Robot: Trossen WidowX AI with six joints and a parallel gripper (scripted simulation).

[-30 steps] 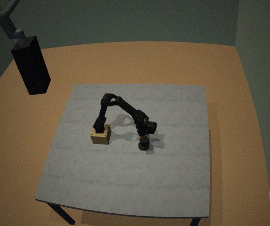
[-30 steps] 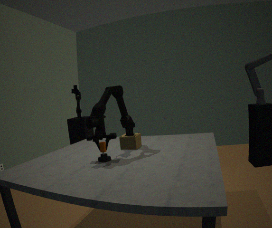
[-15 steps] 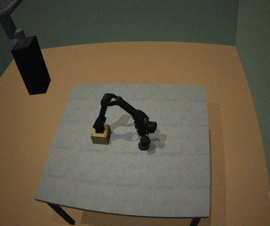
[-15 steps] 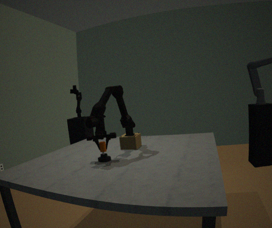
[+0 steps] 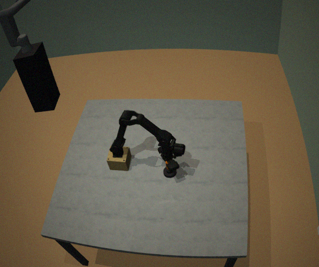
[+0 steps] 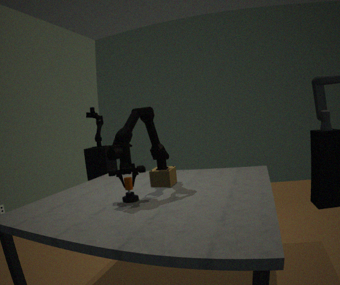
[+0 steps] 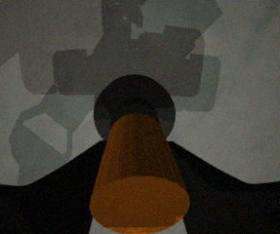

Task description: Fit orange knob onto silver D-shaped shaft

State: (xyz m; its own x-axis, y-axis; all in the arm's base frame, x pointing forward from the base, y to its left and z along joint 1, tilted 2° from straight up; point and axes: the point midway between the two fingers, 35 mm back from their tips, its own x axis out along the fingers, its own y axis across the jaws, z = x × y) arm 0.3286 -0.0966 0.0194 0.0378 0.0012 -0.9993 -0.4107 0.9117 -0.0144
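Right now my gripper tip is 3 cm below the orange knob. The rest, counted from my gripper tip: round pedestal (4 cm below).
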